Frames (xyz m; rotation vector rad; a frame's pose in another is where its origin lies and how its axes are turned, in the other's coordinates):
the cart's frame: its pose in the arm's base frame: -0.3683 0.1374 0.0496 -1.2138 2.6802 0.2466
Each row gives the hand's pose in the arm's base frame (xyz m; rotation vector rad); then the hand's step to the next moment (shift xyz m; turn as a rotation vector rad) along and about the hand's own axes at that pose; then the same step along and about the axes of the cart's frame.
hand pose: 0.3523 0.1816 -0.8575 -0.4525 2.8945 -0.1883
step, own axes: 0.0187 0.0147 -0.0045 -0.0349 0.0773 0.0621
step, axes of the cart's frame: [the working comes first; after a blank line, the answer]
step, axes of the arm's base frame: -0.0226 0.0084 -0.0013 0.0240 0.0782 -0.0660

0.0089 0.0225 0.0009 -0.0564 0.0279 0.0842
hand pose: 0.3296 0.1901 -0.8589 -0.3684 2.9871 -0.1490
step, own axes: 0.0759 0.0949 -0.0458 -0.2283 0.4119 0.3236
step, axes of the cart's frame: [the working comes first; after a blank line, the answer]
step, axes of the arm's base frame: -0.1017 0.0766 0.0258 0.1677 0.4276 -0.3398

0.0042 0.1285 -0.0179 -0.3371 0.1270 0.4436
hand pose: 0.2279 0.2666 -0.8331 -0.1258 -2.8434 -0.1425
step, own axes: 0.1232 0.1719 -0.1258 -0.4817 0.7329 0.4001
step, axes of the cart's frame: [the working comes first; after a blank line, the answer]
step, axes of the arm's base frame: -0.0647 0.1654 0.1704 0.4201 0.7361 -0.4593

-0.1185 0.1690 -0.1340 -0.6952 0.1284 0.6553
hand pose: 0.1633 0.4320 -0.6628 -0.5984 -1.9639 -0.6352
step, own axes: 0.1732 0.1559 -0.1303 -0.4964 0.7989 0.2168
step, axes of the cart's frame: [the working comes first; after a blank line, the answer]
step, axes of the arm's base frame: 0.1092 0.0566 0.2370 0.5856 0.6638 -0.3848

-0.1682 -0.0283 -0.2054 -0.7678 -0.0382 0.5837
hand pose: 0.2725 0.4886 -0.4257 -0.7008 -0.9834 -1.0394
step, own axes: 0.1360 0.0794 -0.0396 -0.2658 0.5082 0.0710
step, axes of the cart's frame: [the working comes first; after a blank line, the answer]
step, axes of the arm's base frame: 0.1105 -0.0555 0.1053 0.4029 0.3466 -0.2269

-0.0564 -0.1119 -0.1032 -0.4575 -0.0953 0.3399
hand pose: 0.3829 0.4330 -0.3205 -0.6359 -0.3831 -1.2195
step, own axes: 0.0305 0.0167 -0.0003 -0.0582 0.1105 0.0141
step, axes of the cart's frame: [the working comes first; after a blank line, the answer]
step, axes of the arm's base frame: 0.0253 -0.0194 0.0137 0.0874 0.0748 -0.0506

-0.0056 -0.0308 -0.0151 -0.0986 -0.0210 0.0750
